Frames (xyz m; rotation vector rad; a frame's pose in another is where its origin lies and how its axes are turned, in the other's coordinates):
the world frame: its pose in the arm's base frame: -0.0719 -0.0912 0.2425 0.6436 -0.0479 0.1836
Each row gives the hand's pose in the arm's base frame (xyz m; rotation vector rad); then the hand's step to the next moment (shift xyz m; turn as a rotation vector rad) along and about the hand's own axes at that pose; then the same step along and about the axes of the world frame.
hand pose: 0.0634 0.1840 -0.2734 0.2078 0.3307 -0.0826
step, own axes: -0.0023 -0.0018 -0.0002 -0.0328 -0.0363 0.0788
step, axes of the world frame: -0.0026 -0.0007 0.0011 -0.0103 0.0075 0.0919
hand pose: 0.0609 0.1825 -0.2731 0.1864 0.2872 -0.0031
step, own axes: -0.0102 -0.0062 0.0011 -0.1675 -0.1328 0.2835
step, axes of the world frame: -0.0102 -0.0017 0.0060 -0.0829 0.0413 0.3428
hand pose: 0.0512 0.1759 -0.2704 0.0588 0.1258 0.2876
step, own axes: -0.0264 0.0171 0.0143 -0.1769 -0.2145 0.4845
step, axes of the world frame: -0.0244 0.0226 0.0095 -0.0374 0.0789 0.5517
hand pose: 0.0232 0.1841 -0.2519 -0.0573 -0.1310 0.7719
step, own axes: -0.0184 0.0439 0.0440 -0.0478 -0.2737 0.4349
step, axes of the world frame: -0.0420 0.0460 0.0181 0.1038 0.0723 0.5003
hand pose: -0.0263 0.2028 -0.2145 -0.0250 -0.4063 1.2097
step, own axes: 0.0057 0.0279 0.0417 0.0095 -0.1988 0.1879
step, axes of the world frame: -0.0316 0.0325 0.0223 0.1274 0.0312 0.2402
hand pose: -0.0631 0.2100 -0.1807 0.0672 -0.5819 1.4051
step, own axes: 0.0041 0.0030 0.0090 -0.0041 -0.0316 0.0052
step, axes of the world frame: -0.0046 0.0068 0.0063 0.0266 -0.0071 0.0169
